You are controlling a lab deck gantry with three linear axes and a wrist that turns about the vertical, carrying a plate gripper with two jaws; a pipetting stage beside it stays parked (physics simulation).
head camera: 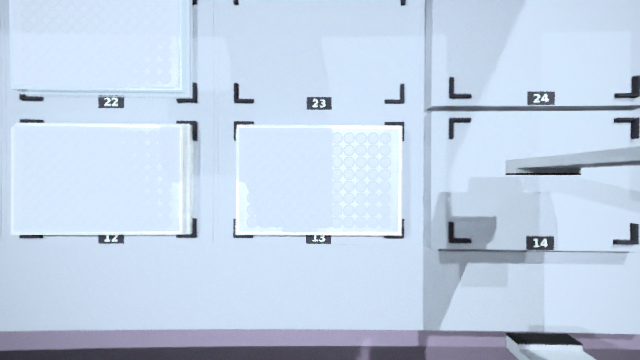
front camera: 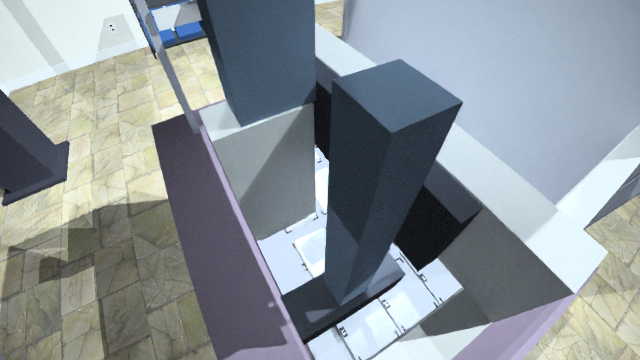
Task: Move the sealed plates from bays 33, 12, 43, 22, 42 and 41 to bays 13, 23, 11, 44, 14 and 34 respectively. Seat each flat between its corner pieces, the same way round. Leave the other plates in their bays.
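Frame: origin at the robot's base, x ahead, y left, z up, level; centimetres.
Seen in the pictures: gripper, fingertip midpoint: (head camera: 535,254).
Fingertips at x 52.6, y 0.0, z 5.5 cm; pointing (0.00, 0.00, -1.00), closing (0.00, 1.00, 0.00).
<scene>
A point is followed by its place in that frame.
My gripper (head camera: 544,256) @[x 52.6, y 0.0, z 5.5 cm] is open and empty, its jaws wide apart over the front part of bay 14 (head camera: 540,243) @[x 55.9, y -0.2, z 1.5 cm] and the deck edge. In the front camera view its dark body hides the jaws. A sealed plate (head camera: 319,180) @[x 39.5, y 4.5, z 1.4 cm] (front camera: 311,251) @[x 37.4, y 2.8, z 1.5 cm] lies flat between the corner pieces of bay 13. Another plate (head camera: 97,179) @[x 23.1, y 4.6, z 1.4 cm] is in bay 12. Part of the plate (head camera: 97,55) @[x 23.1, y 13.8, z 1.4 cm] in bay 22 shows at the upper left of the head camera view. Bay 23 (head camera: 319,103) @[x 39.5, y 10.6, z 0.0 cm] holds no plate in its visible part. Bays 33, 43, 42, 41, 11, 44 and 34 are outside the head camera view.
Bay 24 (head camera: 541,98) @[x 55.9, y 10.5, z 1.5 cm] lies behind bay 14, with a step line between them. The pale parked stage housing (front camera: 272,175) @[x 42.3, y -3.4, z 39.4 cm] stands left of the dark gripper column (front camera: 367,185) @[x 54.0, y -2.0, z 50.5 cm] and hides much of the deck. A mauve frame edge (head camera: 200,339) @[x 29.7, y -8.6, z -1.0 cm] runs along the front.
</scene>
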